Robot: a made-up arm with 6 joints.
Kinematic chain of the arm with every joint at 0, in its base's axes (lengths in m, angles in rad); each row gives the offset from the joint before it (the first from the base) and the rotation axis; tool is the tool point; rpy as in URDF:
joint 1: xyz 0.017 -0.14 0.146 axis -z
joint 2: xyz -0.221 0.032 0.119 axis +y
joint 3: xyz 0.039 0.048 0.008 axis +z
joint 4: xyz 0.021 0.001 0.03 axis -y
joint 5: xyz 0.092 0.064 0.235 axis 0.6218 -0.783 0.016
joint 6: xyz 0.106 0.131 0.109 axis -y
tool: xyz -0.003 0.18 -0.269 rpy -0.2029 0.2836 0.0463
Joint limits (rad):
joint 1: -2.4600..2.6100
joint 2: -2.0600..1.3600
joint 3: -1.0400..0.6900
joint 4: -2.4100..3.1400
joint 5: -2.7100..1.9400
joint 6: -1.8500..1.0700
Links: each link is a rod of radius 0.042 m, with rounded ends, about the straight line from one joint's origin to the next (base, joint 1, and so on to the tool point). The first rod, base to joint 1, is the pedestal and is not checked.
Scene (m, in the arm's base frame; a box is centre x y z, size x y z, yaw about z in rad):
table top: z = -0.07
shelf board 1: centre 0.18 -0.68 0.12 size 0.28 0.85 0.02 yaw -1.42
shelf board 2: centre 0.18 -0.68 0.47 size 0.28 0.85 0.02 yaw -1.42
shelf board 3: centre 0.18 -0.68 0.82 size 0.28 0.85 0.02 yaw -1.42
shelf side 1: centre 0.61 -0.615 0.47 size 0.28 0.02 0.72 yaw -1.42
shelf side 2: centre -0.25 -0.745 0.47 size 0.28 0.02 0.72 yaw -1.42
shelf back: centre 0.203 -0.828 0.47 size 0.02 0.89 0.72 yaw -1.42
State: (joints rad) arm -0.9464 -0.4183 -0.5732 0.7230 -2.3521 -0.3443
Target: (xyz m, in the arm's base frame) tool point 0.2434 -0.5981 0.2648
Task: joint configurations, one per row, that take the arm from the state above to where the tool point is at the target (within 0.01 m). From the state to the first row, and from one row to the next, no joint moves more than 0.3 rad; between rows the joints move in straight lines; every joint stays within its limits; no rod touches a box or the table.
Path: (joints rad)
1: -1.1515 -0.2315 -0.3176 0.7019 -2.2770 -0.1701
2: -1.3566 -0.0447 -0.0621 0.6808 -2.2020 0.0041
3: -1.5616 0.1421 0.1935 0.6597 -2.1269 0.1784
4: -1.7624 0.0450 0.3807 0.4622 -2.1759 0.3011
5: -1.9632 -0.0520 0.5679 0.2647 -2.2249 0.4238
6: -2.0241 -0.1624 0.3468 0.4069 -2.4090 0.2587
7: -2.0851 -0.2728 0.1257 0.5492 -2.5931 0.0935

